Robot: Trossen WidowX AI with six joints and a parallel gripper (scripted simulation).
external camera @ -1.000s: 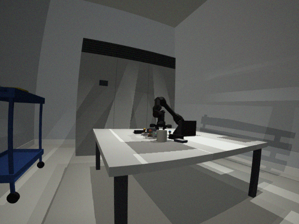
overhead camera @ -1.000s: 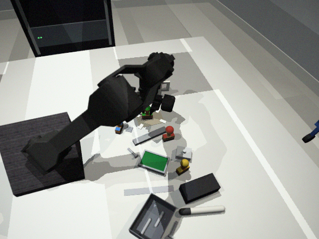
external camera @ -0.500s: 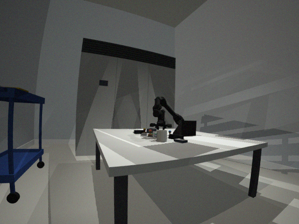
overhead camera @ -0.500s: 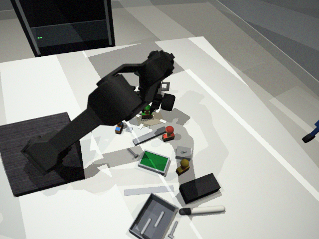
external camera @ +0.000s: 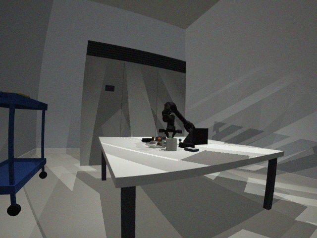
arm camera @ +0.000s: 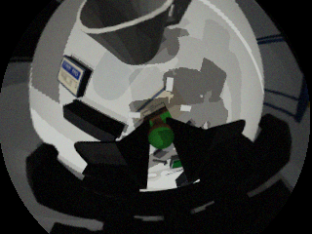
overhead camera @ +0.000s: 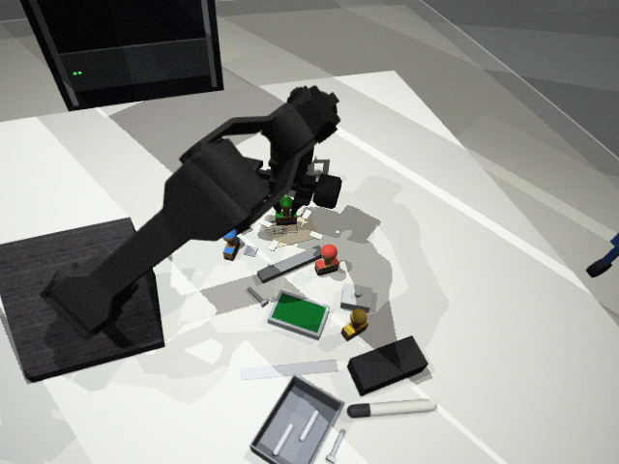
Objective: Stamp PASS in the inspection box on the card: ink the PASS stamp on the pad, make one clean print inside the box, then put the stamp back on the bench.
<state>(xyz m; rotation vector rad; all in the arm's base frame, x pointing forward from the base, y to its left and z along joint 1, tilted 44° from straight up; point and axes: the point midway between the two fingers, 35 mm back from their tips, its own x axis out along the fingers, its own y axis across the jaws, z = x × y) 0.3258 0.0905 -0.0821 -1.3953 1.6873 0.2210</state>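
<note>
Now: the card 10 mm ahead of my gripper tip, 10 mm to the right of it and 50 mm below it. Round my gripper tip: green-knobbed stamp right at my gripper tip; then blue stamp 110 mm behind, 30 mm to the right, 20 mm below; then grey bar 10 mm behind, 90 mm to the right, 40 mm below.
</note>
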